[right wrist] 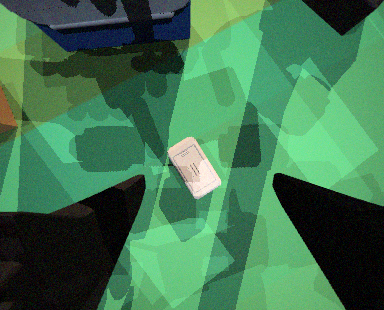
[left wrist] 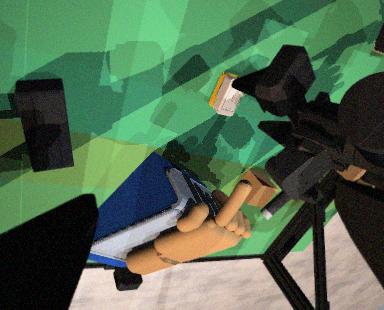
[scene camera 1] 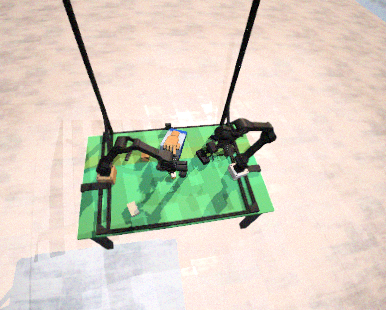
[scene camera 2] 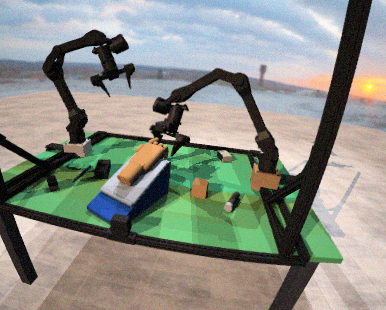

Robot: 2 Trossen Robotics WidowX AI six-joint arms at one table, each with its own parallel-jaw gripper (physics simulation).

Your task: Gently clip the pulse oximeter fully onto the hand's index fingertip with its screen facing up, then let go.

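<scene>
On the table: tan cube [left wrist: 263, 189], black block [left wrist: 41, 103]. Index finger [left wrist: 239, 194] in sight. Blue and grey pad [scene camera 2: 115, 197] [right wrist: 72, 32] [left wrist: 149, 202] too. Pulse oximeter [right wrist: 189, 160] [left wrist: 225, 99]; scene camera 2 does not show it, hidden by the pad. My right gripper [right wrist: 208, 180] [left wrist: 247, 105] visible. My left gripper [left wrist: 216, 198] open, holding nothing.
</scene>
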